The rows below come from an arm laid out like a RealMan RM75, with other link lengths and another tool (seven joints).
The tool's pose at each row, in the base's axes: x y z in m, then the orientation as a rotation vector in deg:
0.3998 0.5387 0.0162 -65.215 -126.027 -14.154
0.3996 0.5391 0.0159 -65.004 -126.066 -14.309
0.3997 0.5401 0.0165 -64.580 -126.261 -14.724
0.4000 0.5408 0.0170 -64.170 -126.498 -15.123
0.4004 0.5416 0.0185 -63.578 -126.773 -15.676
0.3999 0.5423 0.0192 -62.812 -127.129 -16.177
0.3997 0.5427 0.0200 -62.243 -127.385 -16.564
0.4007 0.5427 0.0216 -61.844 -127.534 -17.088
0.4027 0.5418 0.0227 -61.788 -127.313 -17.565
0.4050 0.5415 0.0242 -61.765 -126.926 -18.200
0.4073 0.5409 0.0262 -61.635 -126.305 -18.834
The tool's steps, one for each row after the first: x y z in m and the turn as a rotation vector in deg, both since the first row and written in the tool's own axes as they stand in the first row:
0.0002 0.0001 0.0005 -0.028 0.088 -0.182
0.0012 0.0007 0.0004 -0.183 0.193 -0.619
0.0018 0.0013 0.0002 -0.343 0.251 -1.061
0.0031 0.0020 -0.0008 -0.545 0.383 -1.666
0.0042 0.0019 -0.0008 -0.663 0.493 -2.396
0.0051 0.0019 -0.0012 -0.761 0.583 -2.939
0.0056 0.0025 -0.0029 -0.994 0.734 -3.371
0.0049 0.0034 -0.0050 -1.244 1.059 -3.440
0.0046 0.0048 -0.0074 -1.577 1.550 -3.466
0.0045 0.0060 -0.0102 -1.817 2.276 -3.467

